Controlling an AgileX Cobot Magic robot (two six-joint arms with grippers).
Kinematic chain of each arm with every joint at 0, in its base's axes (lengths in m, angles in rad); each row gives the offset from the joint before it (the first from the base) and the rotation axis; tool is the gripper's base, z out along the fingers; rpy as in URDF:
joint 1: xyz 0 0 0.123 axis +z
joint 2: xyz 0 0 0 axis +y
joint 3: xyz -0.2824 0 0.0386 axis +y
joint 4: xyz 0.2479 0 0.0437 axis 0.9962 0 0.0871
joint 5: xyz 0 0 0 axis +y
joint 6: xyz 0.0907 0 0.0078 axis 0.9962 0 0.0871
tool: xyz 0 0 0 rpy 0 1.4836 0
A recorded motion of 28 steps. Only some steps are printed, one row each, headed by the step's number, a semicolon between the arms.
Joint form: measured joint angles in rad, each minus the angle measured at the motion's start. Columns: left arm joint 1, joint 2, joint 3, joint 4, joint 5, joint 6; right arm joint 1, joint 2, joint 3, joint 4, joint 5, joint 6.
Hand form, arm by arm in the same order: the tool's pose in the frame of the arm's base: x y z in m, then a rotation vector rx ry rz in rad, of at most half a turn. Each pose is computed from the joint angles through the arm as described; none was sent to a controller.
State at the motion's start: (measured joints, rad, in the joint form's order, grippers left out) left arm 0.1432 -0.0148 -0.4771 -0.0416 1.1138 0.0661; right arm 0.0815 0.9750 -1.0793 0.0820 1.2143 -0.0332
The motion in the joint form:
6: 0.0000 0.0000 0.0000 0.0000 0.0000 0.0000; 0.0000 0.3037 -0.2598 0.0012 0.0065 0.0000
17: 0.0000 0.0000 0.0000 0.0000 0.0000 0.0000; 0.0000 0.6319 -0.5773 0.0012 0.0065 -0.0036
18: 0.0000 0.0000 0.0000 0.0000 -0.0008 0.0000; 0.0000 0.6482 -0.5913 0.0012 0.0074 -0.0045
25: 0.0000 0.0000 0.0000 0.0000 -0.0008 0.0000; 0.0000 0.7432 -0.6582 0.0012 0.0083 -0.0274
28: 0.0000 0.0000 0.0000 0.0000 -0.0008 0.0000; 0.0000 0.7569 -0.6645 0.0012 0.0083 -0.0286
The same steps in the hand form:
6: -0.0063 -0.0043 0.2666 -0.0781 2.1042 0.0753; 0.2424 0.0269 0.3834 -0.1401 2.6398 0.1291
17: -0.0063 -0.0043 0.2666 -0.0781 2.1042 0.0753; 0.3349 0.0345 0.3796 -0.1448 2.6501 0.1279
18: -0.0063 -0.0043 0.2666 -0.0781 2.1034 0.0754; 0.3394 0.0349 0.3780 -0.1461 2.6532 0.1276
25: -0.0063 -0.0043 0.2666 -0.0781 2.1034 0.0754; 0.3647 0.0369 0.3636 -0.1768 2.6797 0.1204
28: -0.0063 -0.0043 0.2666 -0.0781 2.1034 0.0754; 0.3682 0.0372 0.3604 -0.1785 2.6869 0.1201

